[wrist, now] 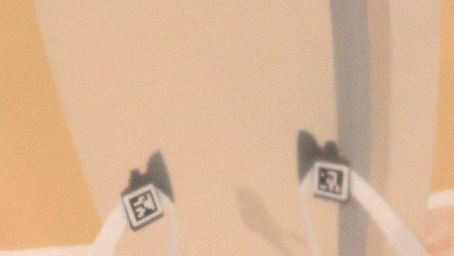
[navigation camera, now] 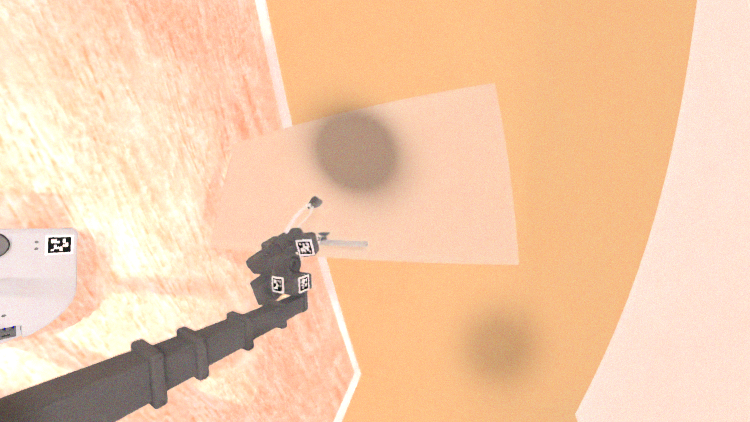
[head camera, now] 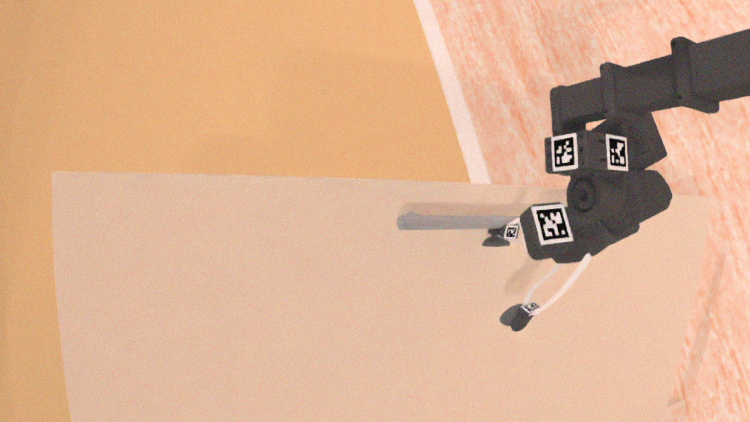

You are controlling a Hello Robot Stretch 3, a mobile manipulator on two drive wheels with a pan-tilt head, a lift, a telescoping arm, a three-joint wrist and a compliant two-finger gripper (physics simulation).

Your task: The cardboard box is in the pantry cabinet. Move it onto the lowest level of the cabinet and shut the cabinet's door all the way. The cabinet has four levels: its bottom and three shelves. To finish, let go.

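Places are measured from the robot's base along level axes (x ahead, y left, z up), in metres.
Where they show: gripper, fingertip midpoint: (navigation camera: 323, 216) (head camera: 497, 283).
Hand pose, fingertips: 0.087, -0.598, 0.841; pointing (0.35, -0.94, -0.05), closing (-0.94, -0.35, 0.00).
Each offset is from my fingertips to the top centre of the thing, as dx, dy, dz. "spot": to the spot under its first point. Level surfaces: height alone.
The pantry cabinet's pale door {spot: -0.002, -0.044, +0.346} (head camera: 236, 293) (navigation camera: 451, 209) (wrist: 200, 75) fills much of the head view and shows in the other views. Its grey bar handle {spot: -0.086, +0.023, +0.102} (head camera: 445, 221) (navigation camera: 346, 243) (wrist: 352, 75) runs near one long edge. My gripper (head camera: 506, 278) (navigation camera: 318, 219) (wrist: 232, 159) is open, with nothing between its fingers, in front of the door's face. One fingertip is close beside the handle; the other is over the bare panel. I cannot tell whether they touch the door, nor whether it is fully shut. The cardboard box and the cabinet's levels do not show.
An orange wall (head camera: 209, 78) (navigation camera: 576, 157) (wrist: 30, 150) stands around the cabinet, with a white baseboard (head camera: 453, 99) (navigation camera: 275, 68) along its foot. Pinkish floor {dz -0.840} (head camera: 524, 52) (navigation camera: 131, 104) lies below. My arm (head camera: 655, 73) (navigation camera: 194, 351) reaches across it. Part of my white base (navigation camera: 36, 283) shows at the left of the navigation view.
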